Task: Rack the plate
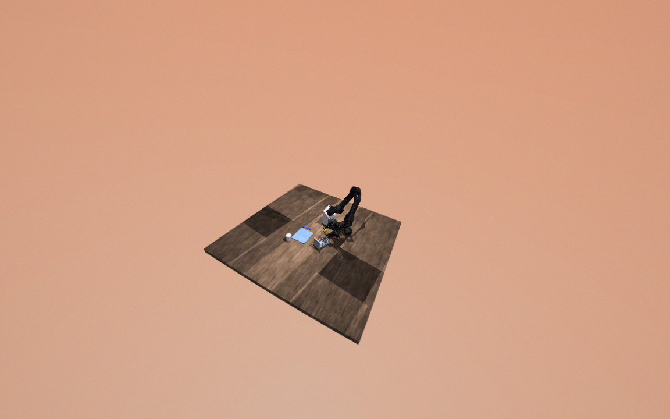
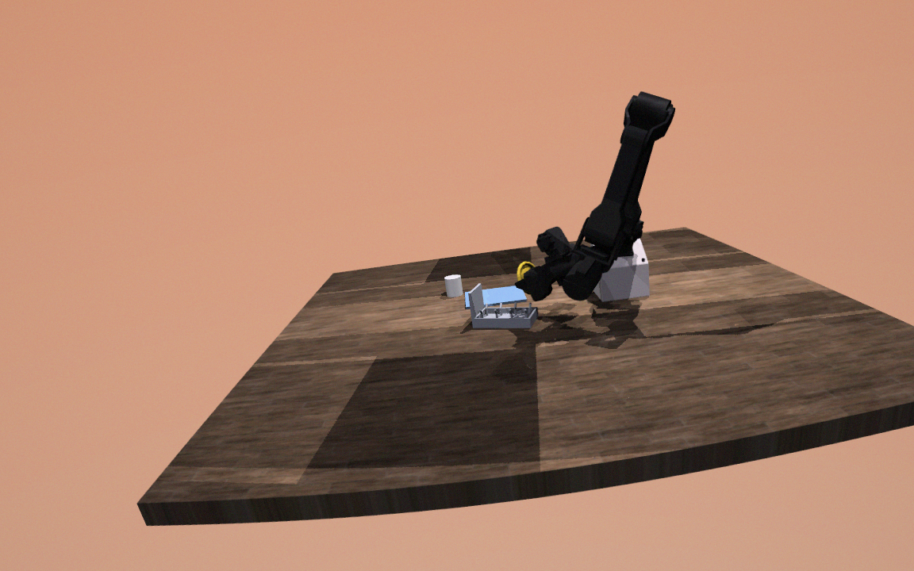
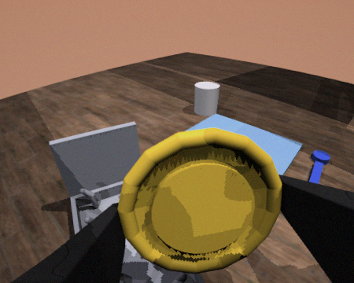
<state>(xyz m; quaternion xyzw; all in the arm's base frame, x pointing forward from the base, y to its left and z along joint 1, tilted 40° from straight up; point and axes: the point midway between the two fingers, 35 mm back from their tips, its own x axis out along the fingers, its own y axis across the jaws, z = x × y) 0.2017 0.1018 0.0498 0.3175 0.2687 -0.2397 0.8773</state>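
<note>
Now: the grey dish rack 6 cm below my gripper tip, 5 cm ahead of it and 2 cm to the left of it. From my gripper tip the other things lie so: blue spoon: 20 cm to the right, 8 cm below, 3 cm behind; light blue mat: 17 cm to the right, 9 cm below, 8 cm ahead; yellow plate: 1 cm behind.
</note>
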